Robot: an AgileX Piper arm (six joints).
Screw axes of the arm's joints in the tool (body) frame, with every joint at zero. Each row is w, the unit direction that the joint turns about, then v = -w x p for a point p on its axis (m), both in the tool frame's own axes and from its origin. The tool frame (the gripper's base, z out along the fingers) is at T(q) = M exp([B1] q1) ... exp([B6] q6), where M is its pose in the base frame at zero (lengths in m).
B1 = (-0.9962, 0, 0.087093, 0.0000, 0.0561, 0.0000)
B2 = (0, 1, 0, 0.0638, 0.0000, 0.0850)
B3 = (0, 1, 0, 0.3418, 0.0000, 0.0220)
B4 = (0, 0, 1, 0.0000, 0.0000, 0.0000)
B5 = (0, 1, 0, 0.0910, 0.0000, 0.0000)
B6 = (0, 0, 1, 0.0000, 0.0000, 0.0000)
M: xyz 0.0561 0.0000 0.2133 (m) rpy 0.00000 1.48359 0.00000 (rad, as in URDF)
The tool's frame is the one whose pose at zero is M.
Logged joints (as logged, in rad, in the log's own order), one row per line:
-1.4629, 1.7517, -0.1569, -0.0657, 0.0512, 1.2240
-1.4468, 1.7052, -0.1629, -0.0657, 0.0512, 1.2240
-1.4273, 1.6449, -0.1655, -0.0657, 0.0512, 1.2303
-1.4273, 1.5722, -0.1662, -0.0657, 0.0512, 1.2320
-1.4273, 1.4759, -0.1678, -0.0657, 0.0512, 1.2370
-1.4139, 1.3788, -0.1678, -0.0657, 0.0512, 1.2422
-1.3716, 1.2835, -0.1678, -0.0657, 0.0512, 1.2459
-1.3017, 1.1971, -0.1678, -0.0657, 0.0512, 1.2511
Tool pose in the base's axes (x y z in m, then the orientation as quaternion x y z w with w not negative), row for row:
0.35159, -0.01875, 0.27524, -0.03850, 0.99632, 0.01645, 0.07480
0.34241, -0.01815, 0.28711, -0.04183, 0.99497, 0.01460, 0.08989
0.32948, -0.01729, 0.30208, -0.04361, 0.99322, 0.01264, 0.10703
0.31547, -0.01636, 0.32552, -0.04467, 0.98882, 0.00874, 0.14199
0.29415, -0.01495, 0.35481, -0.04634, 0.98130, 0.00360, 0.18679
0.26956, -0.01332, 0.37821, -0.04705, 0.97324, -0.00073, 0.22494
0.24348, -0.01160, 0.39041, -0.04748, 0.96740, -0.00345, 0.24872
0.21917, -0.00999, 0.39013, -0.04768, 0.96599, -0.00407, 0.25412
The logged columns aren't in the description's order. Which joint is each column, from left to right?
Columns, left to right: q3, q2, q6, q1, q4, q5.
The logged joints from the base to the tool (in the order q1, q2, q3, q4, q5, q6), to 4 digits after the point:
-0.0657, 1.7517, -1.4629, 0.0512, 1.2240, -0.1569
-0.0657, 1.7052, -1.4468, 0.0512, 1.2240, -0.1629
-0.0657, 1.6449, -1.4273, 0.0512, 1.2303, -0.1655
-0.0657, 1.5722, -1.4273, 0.0512, 1.2320, -0.1662
-0.0657, 1.4759, -1.4273, 0.0512, 1.2370, -0.1678
-0.0657, 1.3788, -1.4139, 0.0512, 1.2422, -0.1678
-0.0657, 1.2835, -1.3716, 0.0512, 1.2459, -0.1678
-0.0657, 1.1971, -1.3017, 0.0512, 1.2511, -0.1678

